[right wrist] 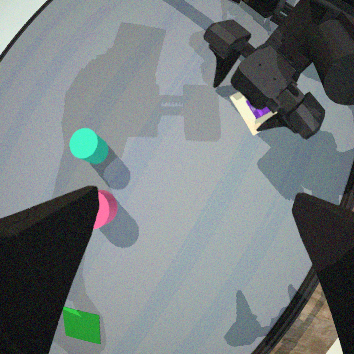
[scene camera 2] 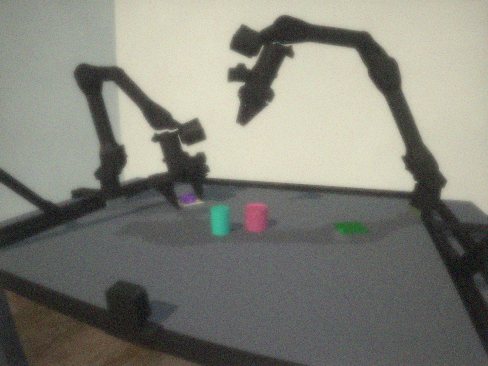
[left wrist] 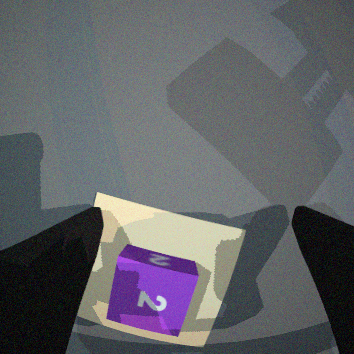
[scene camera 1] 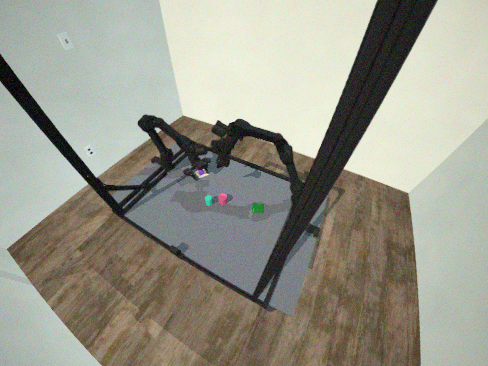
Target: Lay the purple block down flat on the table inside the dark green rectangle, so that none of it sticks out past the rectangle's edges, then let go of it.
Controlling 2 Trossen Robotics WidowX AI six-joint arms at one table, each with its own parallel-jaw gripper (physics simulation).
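Seen in the pictures: left gripper, fingertip midpoint: (right wrist: 236,107) (scene camera 2: 190,204) (left wrist: 202,217) (scene camera 1: 201,177); right gripper, fingertip midpoint: (right wrist: 201,200) (scene camera 2: 239,124); left arm's base, link origin: (right wrist: 261,3) (scene camera 2: 111,196) (scene camera 1: 169,167); right arm's base, link origin: (scene camera 2: 425,206) (scene camera 1: 296,200).
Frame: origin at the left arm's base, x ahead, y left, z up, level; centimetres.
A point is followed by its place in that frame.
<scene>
The purple block (scene camera 1: 201,172) {z -0.1, x 19.6, y 13.7 cm} (scene camera 2: 188,198) {z -0.3, x 20.2, y 13.2 cm} (left wrist: 152,292) {z 0.0, x 19.2, y 14.1 cm} (right wrist: 260,112) {z 0.0, x 20.4, y 15.1 cm} shows a white 2 on each of two faces. It rests on a cream square (left wrist: 190,227) {z -1.8, x 21.5, y 12.5 cm} (right wrist: 245,114) {z -1.8, x 21.6, y 13.8 cm} at the left of the scene views. My left gripper (scene camera 1: 198,171) {z -1.5, x 22.0, y 12.0 cm} (scene camera 2: 190,202) {z -1.5, x 22.0, y 12.0 cm} (left wrist: 202,217) {z -1.5, x 22.0, y 12.0 cm} is open and empty, low over the cream square, its fingers spread on either side of the block. My right gripper (scene camera 2: 242,122) {z 20.6, x 37.6, y 15.4 cm} (right wrist: 201,200) {z 20.6, x 37.6, y 15.4 cm} is open and empty, high above the table. The dark green rectangle (scene camera 1: 258,208) {z -1.8, x 65.1, y 20.9 cm} (scene camera 2: 351,228) {z -1.8, x 65.1, y 20.3 cm} (right wrist: 82,326) {z -1.8, x 64.6, y 21.1 cm} lies flat on the table, far from the block.
A teal cylinder (scene camera 1: 209,200) {z 3.1, x 43.5, y 2.1 cm} (scene camera 2: 220,220) {z 1.5, x 43.3, y 1.2 cm} (right wrist: 84,143) {z 3.5, x 41.9, y 2.8 cm} and a pink cylinder (scene camera 1: 223,199) {z 3.0, x 48.5, y 8.4 cm} (scene camera 2: 256,217) {z 1.4, x 48.2, y 7.2 cm} (right wrist: 104,209) {z 3.0, x 45.4, y 10.6 cm} stand upright between the block and the green rectangle. The black table frame (scene camera 1: 150,237) {z -2.2, x 36.6, y -34.7 cm} and a tall black post (scene camera 1: 340,125) {z 83.0, x 94.9, y -16.9 cm} border the grey table.
</scene>
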